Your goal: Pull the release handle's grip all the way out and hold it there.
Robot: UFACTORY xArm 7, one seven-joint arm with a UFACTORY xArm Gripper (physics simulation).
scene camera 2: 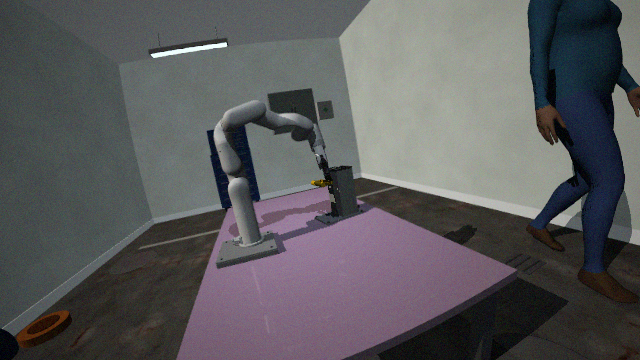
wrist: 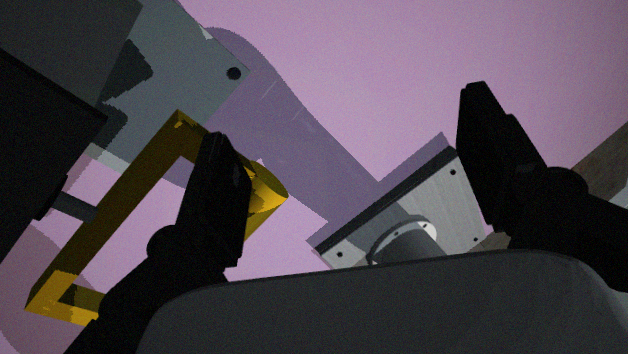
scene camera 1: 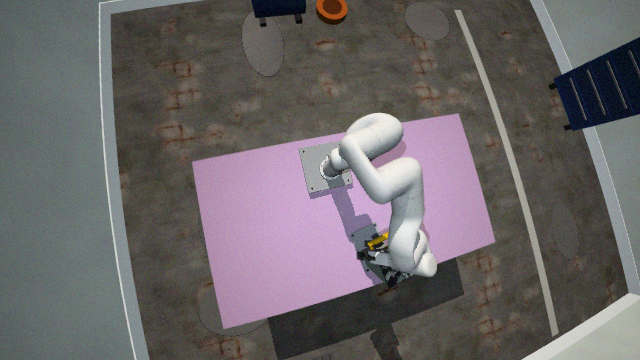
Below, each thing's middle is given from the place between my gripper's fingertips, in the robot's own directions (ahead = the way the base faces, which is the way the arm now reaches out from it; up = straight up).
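Labels:
Grey base plate (wrist: 168, 62): 240 mm below my hand, 60 mm ahead of it, 120 mm left of it.

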